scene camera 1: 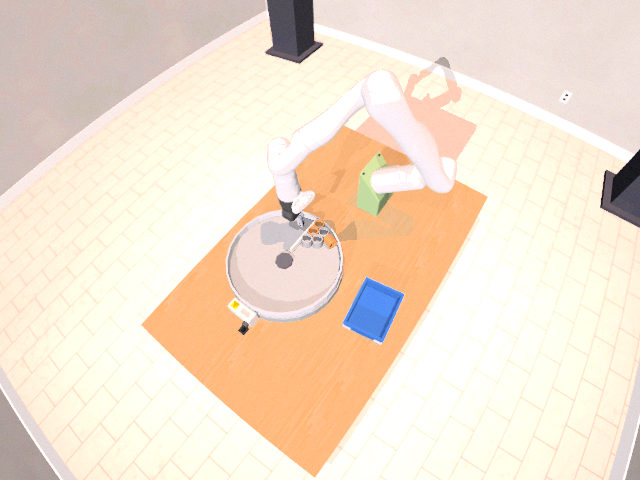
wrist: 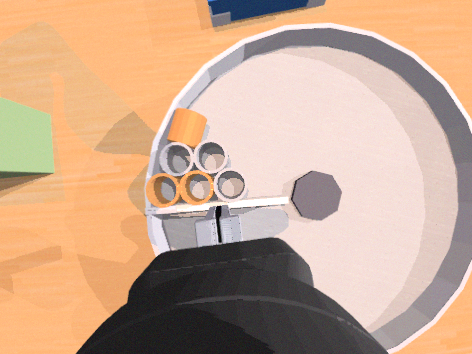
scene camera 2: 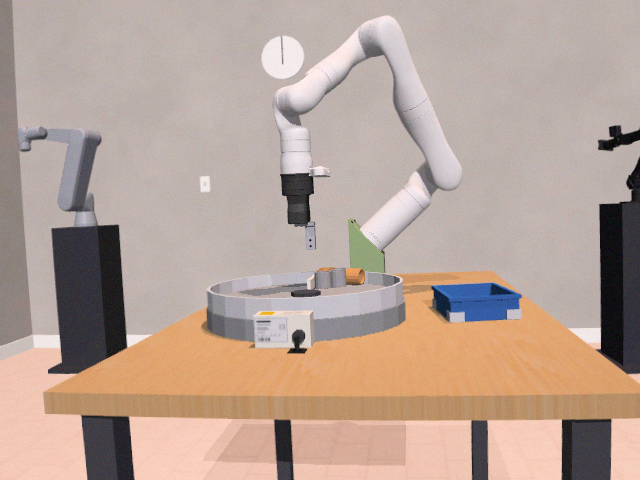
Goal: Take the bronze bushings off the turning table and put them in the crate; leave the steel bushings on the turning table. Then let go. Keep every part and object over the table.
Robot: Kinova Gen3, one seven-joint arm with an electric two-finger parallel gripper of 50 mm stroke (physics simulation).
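Frame: origin at the arm's base, x ahead, y left, z up, level; millimetres.
Seen in the pictures: gripper, fingertip midpoint: (scene camera 1: 301,224) (wrist: 220,218) (scene camera 2: 311,249); arm's base, link origin: (scene camera 1: 379,181) (scene camera 2: 370,240).
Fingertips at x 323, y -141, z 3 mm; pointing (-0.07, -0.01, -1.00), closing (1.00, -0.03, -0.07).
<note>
Pixels of each thing's top centre, then the offset from my fingertips to it. "spot": a spot on its surface instead.
- pale divider bar, surface spot: (wrist: 260,202) (scene camera 1: 296,242) spot: dy +0, dx +43, dz -63 mm
- bronze bushing, top centre: (wrist: 183,125) (scene camera 2: 354,268) (scene camera 1: 330,238) dy +99, dx -32, dz -53 mm
- blue crate, top centre: (scene camera 2: 473,289) (scene camera 1: 374,308) dy +358, dx +102, dz -94 mm
- dark hub, top centre: (wrist: 317,195) (scene camera 2: 305,291) (scene camera 1: 284,260) dy -4, dx +118, dz -83 mm
- white box, surface spot: (scene camera 2: 284,329) spot: dy -15, dx +371, dz -111 mm
- small black knob, surface spot: (scene camera 2: 297,338) (scene camera 1: 241,329) spot: dy +11, dx +400, dz -121 mm
My gripper (scene camera 1: 300,223) (scene camera 2: 310,248) (wrist: 220,218) is shut and empty, above the turning table (scene camera 1: 289,316) (scene camera 2: 356,307) (wrist: 325,35), beside the pale divider bar (scene camera 1: 299,241) (wrist: 260,202). Across the bar, one bronze bushing (scene camera 1: 329,240) (scene camera 2: 355,275) (wrist: 187,126) lies on its side near the rim. Two upright bronze bushings, one (wrist: 163,205) by the rim and another (wrist: 196,203) beside it, stand along the bar. Three steel bushings stand upright: one (wrist: 245,185) by the bar, two (wrist: 162,159) (wrist: 211,143) behind. The blue crate (scene camera 1: 385,285) (scene camera 2: 478,310) (wrist: 265,10) is empty in scene camera 1.
A dark hub (scene camera 1: 284,260) (scene camera 2: 305,293) (wrist: 316,195) stands in the middle of the turning table. A white box (scene camera 1: 244,311) (scene camera 2: 284,329) and a small black knob (scene camera 1: 243,328) (scene camera 2: 297,338) are outside its rim. The arm's green base (scene camera 1: 373,191) (scene camera 2: 364,255) (wrist: 25,137) stands behind.
</note>
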